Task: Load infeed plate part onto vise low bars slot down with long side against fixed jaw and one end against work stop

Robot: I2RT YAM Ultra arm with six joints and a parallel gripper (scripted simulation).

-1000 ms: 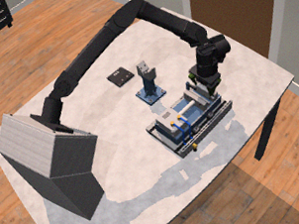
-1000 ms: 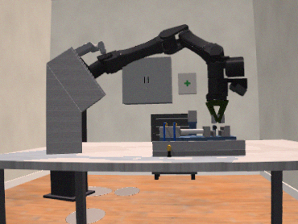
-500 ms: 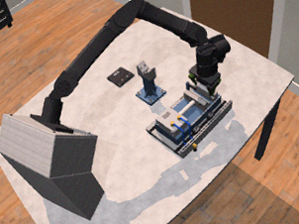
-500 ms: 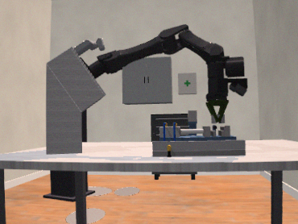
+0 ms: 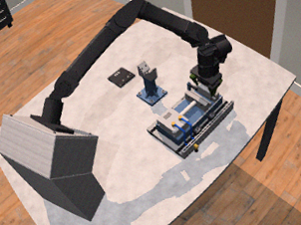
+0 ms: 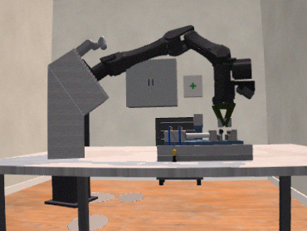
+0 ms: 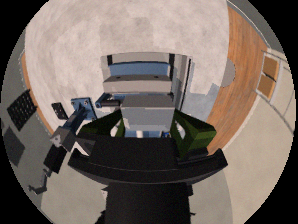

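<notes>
Now: the grey part right at my hand. The rest, counted from my hand: fixed jaw (40 mm below, 20 mm to the left, 20 mm ahead); then moving jaw (40 mm below, 40 mm behind, 10 mm to the left); then air cylinder rod (90 mm behind, 40 mm below, 10 mm to the right).
</notes>
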